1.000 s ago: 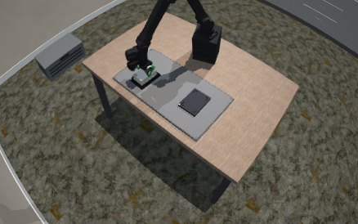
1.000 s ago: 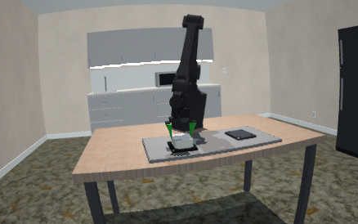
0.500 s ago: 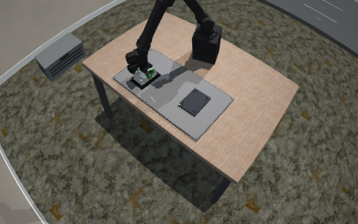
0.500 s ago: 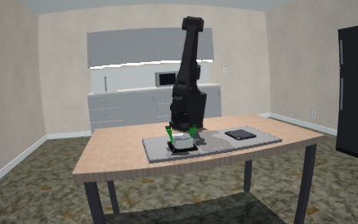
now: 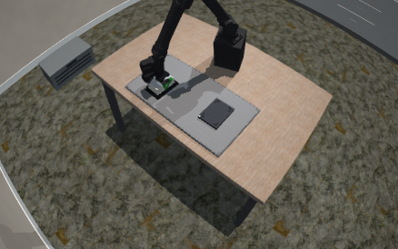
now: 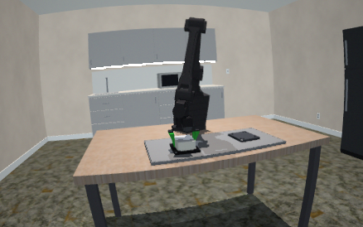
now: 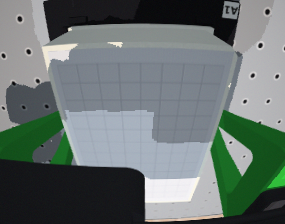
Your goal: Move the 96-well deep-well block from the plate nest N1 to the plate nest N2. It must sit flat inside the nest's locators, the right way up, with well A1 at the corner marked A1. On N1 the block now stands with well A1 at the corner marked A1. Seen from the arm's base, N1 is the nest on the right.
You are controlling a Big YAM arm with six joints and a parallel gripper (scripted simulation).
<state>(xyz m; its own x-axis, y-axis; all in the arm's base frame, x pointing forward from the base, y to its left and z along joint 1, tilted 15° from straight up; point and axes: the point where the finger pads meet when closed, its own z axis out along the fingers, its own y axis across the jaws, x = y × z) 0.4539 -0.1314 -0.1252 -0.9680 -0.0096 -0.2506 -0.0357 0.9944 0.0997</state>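
The deep-well block is 10 mm above my hand. Also, from my hand: black plate nest (20 mm below).
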